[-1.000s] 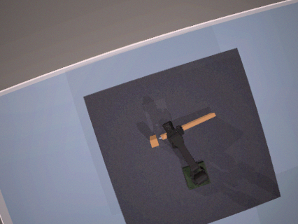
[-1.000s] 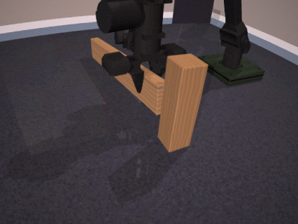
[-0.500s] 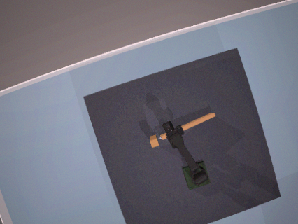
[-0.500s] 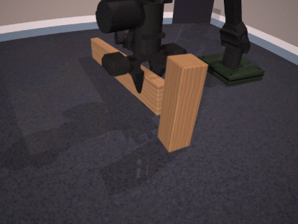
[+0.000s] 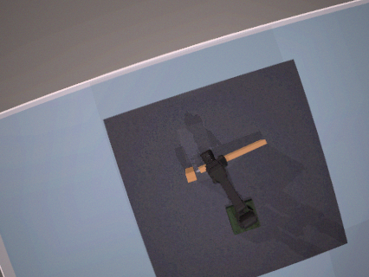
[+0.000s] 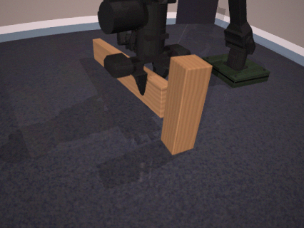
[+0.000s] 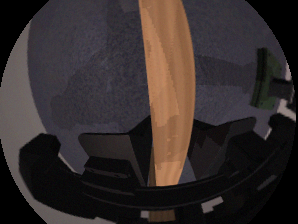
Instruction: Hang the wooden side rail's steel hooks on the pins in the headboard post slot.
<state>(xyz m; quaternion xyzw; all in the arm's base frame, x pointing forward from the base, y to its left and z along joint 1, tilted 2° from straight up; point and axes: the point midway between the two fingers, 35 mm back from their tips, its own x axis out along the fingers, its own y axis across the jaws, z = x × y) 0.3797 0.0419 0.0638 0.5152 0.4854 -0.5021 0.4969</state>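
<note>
The headboard post lies 13 cm to the left of my gripper tip, 4 cm above it and 1 cm ahead of it.
</note>
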